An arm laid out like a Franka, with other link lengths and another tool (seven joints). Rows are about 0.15 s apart.
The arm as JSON. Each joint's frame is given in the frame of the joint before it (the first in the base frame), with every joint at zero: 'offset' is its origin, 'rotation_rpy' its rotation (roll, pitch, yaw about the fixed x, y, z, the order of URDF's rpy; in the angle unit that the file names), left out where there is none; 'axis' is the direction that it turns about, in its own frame. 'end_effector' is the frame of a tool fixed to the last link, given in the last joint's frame.
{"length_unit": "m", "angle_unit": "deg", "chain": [
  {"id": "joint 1", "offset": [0.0, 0.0, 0.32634], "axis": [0.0, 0.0, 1.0]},
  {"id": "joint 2", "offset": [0.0, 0.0, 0.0], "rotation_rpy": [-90.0, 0.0, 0.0], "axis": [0.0, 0.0, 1.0]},
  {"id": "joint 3", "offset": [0.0, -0.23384, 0.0], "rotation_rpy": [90.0, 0.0, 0.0], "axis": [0.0, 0.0, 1.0]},
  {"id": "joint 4", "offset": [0.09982, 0.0, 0.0], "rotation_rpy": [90.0, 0.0, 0.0], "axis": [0.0, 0.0, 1.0]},
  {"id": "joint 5", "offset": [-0.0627, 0.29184, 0.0], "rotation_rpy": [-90.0, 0.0, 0.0], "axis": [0.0, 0.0, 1.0]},
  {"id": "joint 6", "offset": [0.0, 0.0, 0.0], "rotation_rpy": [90.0, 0.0, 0.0], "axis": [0.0, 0.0, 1.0]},
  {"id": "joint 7", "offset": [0.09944, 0.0, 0.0], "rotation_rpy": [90.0, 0.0, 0.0], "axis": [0.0, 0.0, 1.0]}
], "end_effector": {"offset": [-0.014, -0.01, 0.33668], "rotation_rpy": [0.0, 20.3, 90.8]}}
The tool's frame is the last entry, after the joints.
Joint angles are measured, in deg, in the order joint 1, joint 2, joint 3, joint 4, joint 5, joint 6, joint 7. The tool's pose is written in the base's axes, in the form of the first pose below.
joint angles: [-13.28 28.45 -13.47 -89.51 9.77 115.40 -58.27]
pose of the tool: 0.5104 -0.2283 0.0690 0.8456 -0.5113 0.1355 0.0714
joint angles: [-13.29 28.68 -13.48 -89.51 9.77 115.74 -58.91]
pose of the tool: 0.5111 -0.2295 0.0672 0.8482 -0.5067 0.1371 0.0710
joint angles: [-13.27 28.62 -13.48 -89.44 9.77 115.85 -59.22]
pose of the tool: 0.5124 -0.2299 0.0684 0.8493 -0.5043 0.1395 0.0703
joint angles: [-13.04 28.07 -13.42 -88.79 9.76 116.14 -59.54]
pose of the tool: 0.5218 -0.2304 0.0782 0.8501 -0.4995 0.1525 0.0673
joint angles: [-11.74 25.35 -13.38 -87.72 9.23 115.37 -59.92]
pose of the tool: 0.5398 -0.2228 0.1110 0.8545 -0.4840 0.1787 0.0606
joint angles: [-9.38 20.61 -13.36 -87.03 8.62 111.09 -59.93]
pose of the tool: 0.5452 -0.1959 0.1552 0.8646 -0.4632 0.1883 0.0493
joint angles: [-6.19 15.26 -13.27 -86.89 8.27 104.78 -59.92]
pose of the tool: 0.5359 -0.1540 0.1969 0.8809 -0.4362 0.1805 0.0348
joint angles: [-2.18 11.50 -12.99 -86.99 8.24 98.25 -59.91]
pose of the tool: 0.5167 -0.1021 0.2207 0.9028 -0.4005 0.1554 0.0226
